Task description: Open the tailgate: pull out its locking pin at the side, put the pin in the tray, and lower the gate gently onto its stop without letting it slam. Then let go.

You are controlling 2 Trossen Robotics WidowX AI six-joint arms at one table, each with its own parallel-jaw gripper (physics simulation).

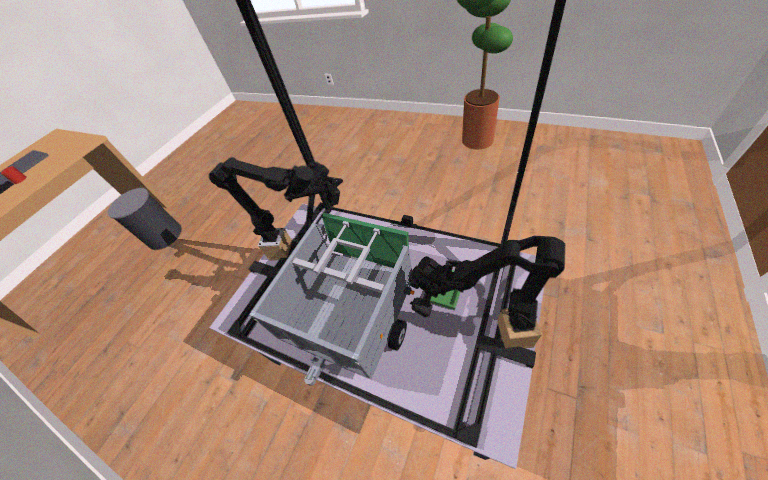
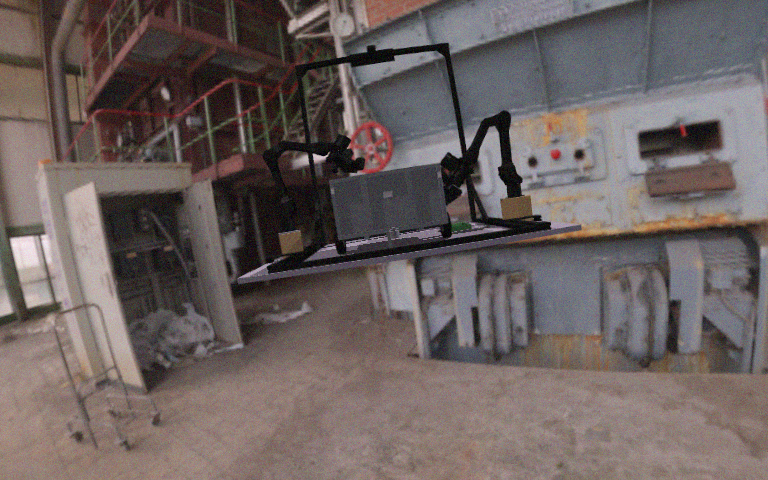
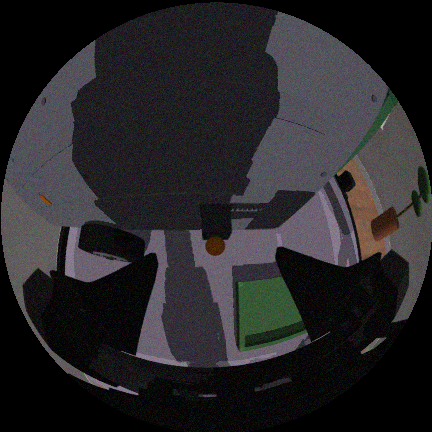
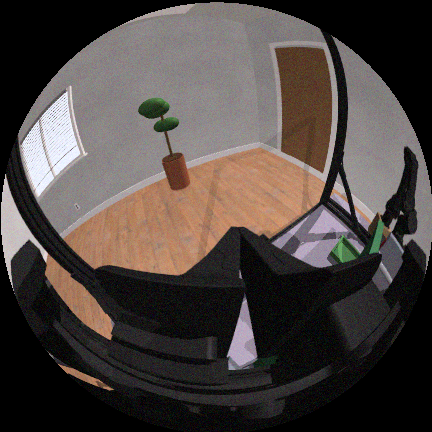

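Seen in the pictures: left gripper, fingertip midpoint: (image 1: 414, 292) (image 3: 217, 257); right gripper, fingertip midpoint: (image 1: 342, 180) (image 2: 356, 172) (image 4: 236, 233); left arm's base at its link origin: (image 1: 521, 321) (image 2: 515, 197) (image 4: 384, 221); right arm's base at its link origin: (image 1: 271, 236) (image 2: 288, 231).
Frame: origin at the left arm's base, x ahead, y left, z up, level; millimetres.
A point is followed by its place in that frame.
The green tailgate (image 1: 390, 249) @(z 81, x 393, y -293 mm) (image 3: 372, 131) (image 4: 375, 241) @(z 170, x 397, y -322 mm) stands upright at the far end of the grey trailer (image 1: 382, 339) @(z 27, x 446, y 18 mm) (image 2: 362, 209) @(z 46, x 750, y -18 mm) (image 3: 325, 75). The locking pin's round orange head (image 3: 215, 246) @(z 7, x 332, y -150 mm) shows below the dark bracket on the trailer's side; its shaft is hidden. My left gripper (image 1: 417, 293) @(z 6, x 325, y -148 mm) (image 2: 447, 181) (image 3: 217, 257) @(z 6, x 325, y -148 mm) is open beside the trailer, its fingers apart on either side of the pin head. The green tray (image 1: 450, 302) @(z -109, x 197, y -148 mm) (image 2: 461, 226) @(z -99, x 229, y -139 mm) (image 3: 265, 305) @(z -108, x 231, y -190 mm) (image 4: 340, 257) @(z -109, x 223, y -251 mm) lies beside the trailer. My right gripper (image 1: 335, 192) @(z 243, x 540, y -524 mm) (image 2: 356, 164) @(z 243, x 540, y -524 mm) (image 4: 236, 233) @(z 243, x 540, y -524 mm) is shut and empty, raised near the tailgate's left corner.
A black wheel (image 1: 397, 335) @(z -16, x 401, y -6 mm) (image 3: 112, 242) @(z -24, x 386, y -56 mm) stands under the trailer side near my left gripper. White ladder-like bars (image 1: 339, 274) @(z 156, x 559, y -163 mm) lie across the trailer top. Black frame posts (image 1: 532, 130) @(z 455, x -58, y -354 mm) rise at both sides. A small black block (image 1: 407, 220) @(z -70, x 319, y -558 mm) sits on the frame's far edge.
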